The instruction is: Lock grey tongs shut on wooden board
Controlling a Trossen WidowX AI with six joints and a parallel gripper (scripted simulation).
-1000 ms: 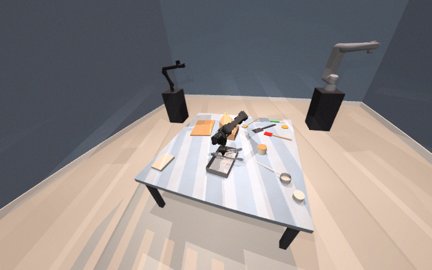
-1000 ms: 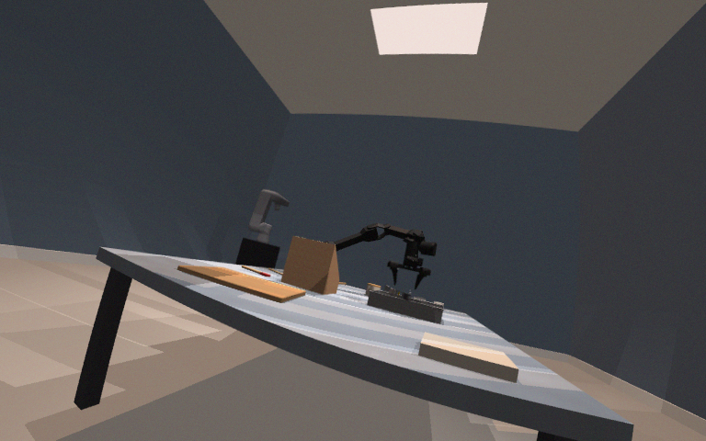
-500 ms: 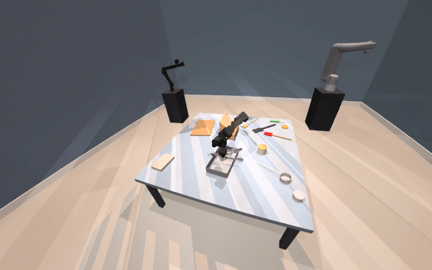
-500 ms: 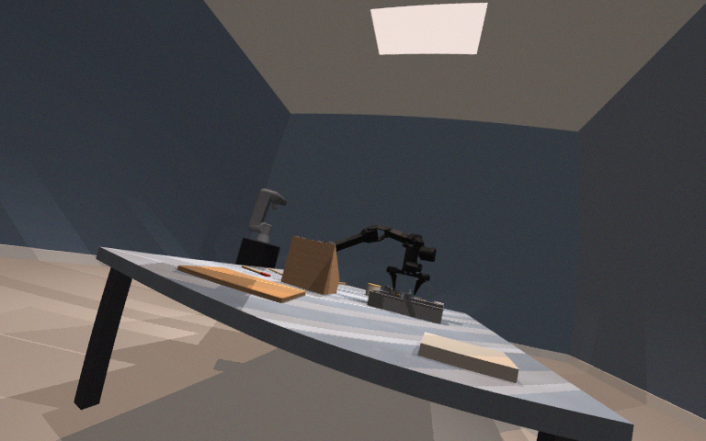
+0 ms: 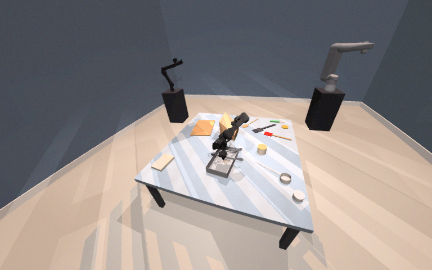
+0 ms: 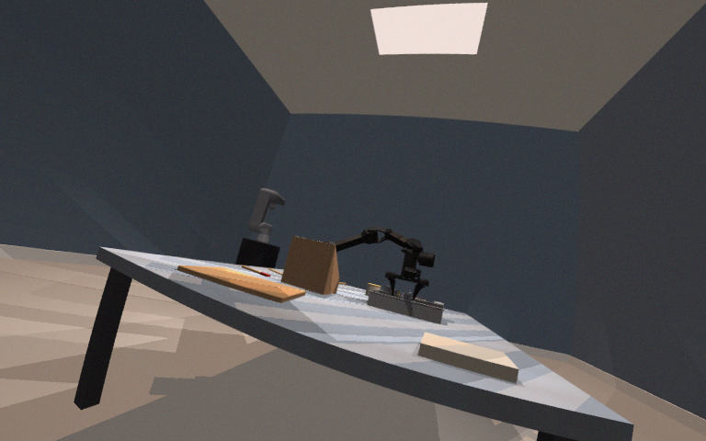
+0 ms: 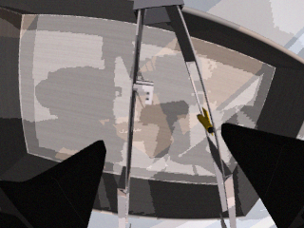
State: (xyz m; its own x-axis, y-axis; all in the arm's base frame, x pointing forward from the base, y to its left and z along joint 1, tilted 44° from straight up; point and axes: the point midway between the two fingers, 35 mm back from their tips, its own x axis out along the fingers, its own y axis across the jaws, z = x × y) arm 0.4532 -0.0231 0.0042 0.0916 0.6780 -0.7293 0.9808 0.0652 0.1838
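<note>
Now: gripper tip 20 mm short of the roasting tin and 30 mm above it. The rest, counted from my gripper tip: wooden board (520 mm behind, 370 mm to the right, 50 mm below); then white disc (250 mm ahead, 550 mm to the left, 40 mm below); then pale slab (130 mm ahead, 540 mm to the right, 40 mm below).
</note>
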